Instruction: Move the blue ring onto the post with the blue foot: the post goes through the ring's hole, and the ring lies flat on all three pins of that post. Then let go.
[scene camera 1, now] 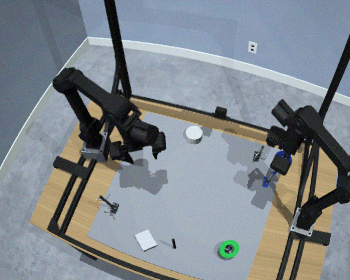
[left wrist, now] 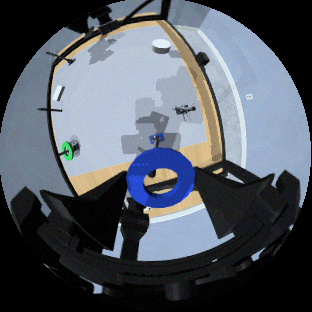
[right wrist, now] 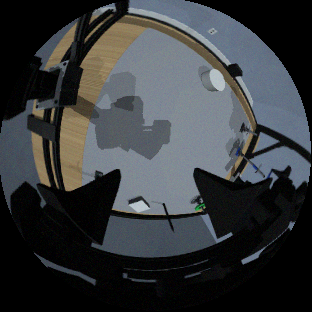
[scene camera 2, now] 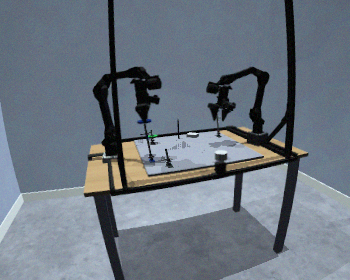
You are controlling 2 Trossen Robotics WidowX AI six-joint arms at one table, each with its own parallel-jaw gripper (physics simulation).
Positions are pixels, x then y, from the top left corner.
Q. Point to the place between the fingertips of my right gripper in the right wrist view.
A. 157,172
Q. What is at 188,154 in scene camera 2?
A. A grey mat.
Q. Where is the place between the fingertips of my right gripper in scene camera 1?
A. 144,160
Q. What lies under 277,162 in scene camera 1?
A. My left gripper.
